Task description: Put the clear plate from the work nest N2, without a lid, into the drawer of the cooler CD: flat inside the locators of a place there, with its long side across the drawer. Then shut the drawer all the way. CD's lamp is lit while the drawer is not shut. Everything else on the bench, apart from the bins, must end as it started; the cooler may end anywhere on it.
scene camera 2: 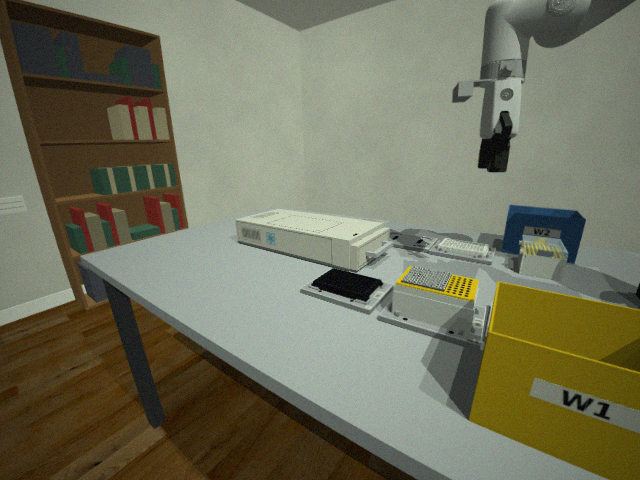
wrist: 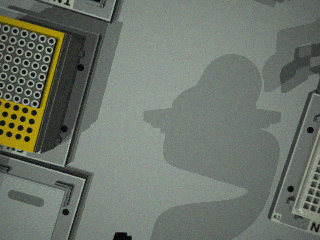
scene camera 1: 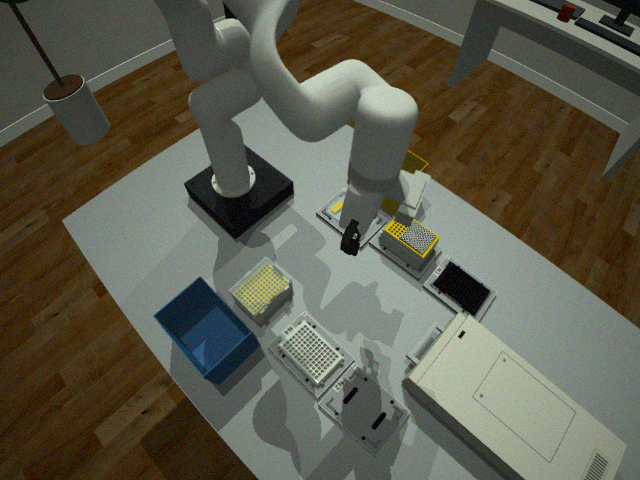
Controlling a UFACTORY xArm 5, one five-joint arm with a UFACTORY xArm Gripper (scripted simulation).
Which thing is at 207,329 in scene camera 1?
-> A blue bin.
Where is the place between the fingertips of my gripper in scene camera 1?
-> At 358,233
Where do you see a cream cooler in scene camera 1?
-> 510,413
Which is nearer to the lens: the cream cooler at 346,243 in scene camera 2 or the blue bin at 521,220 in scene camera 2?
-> The cream cooler.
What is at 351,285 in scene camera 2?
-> A black plate.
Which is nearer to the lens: the black plate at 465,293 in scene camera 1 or the pale well plate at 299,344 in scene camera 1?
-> The pale well plate.
